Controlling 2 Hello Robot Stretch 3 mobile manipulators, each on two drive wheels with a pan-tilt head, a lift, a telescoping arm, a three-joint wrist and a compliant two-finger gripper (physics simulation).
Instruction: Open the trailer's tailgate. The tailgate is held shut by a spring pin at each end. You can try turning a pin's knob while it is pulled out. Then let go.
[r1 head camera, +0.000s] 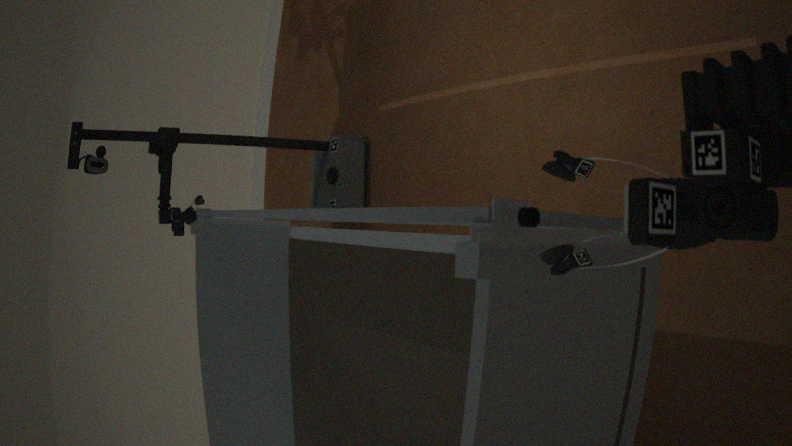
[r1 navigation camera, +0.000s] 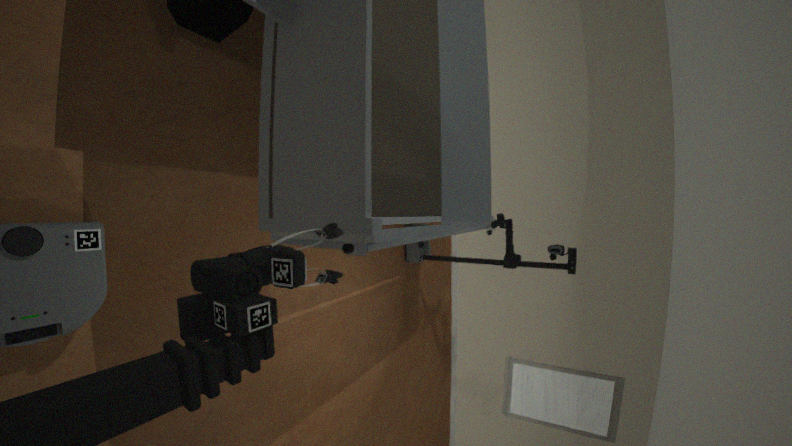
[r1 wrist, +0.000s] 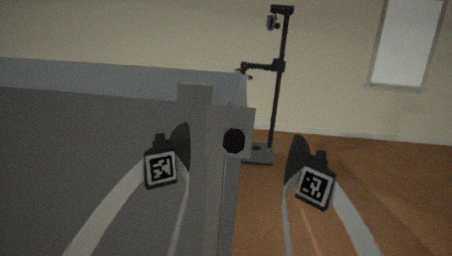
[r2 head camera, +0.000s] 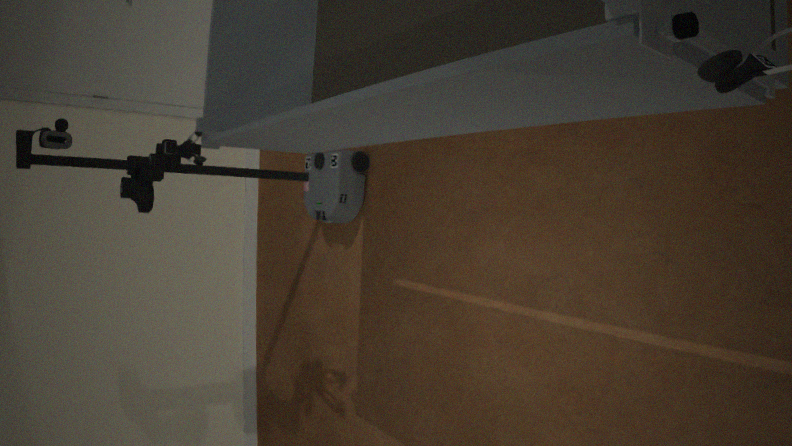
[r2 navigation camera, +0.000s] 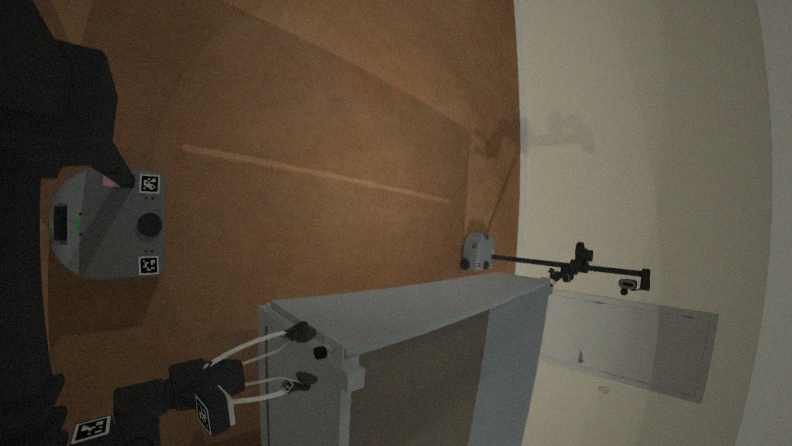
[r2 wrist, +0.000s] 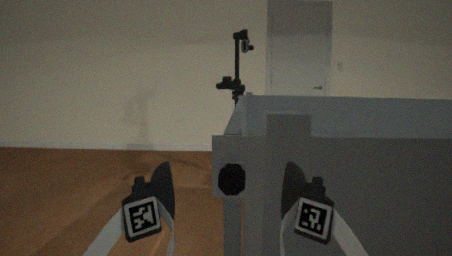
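Note:
The trailer's tailgate is its long upright side; it stands shut. At r1's end, a black pin knob sticks out from the corner plate. The r1 gripper is open; its fingers stand on either side of the knob's line, tips just short of it. At r2's end, the other black knob sits likewise. The r2 gripper is open, tips either side of that knob's line and slightly short. Neither grips a knob.
Each robot sees the other beyond the trailer: r2's base in r1's head view, r1's base in r2's. The trailer's end panels stand beside the fingers. A window and a door are on the walls.

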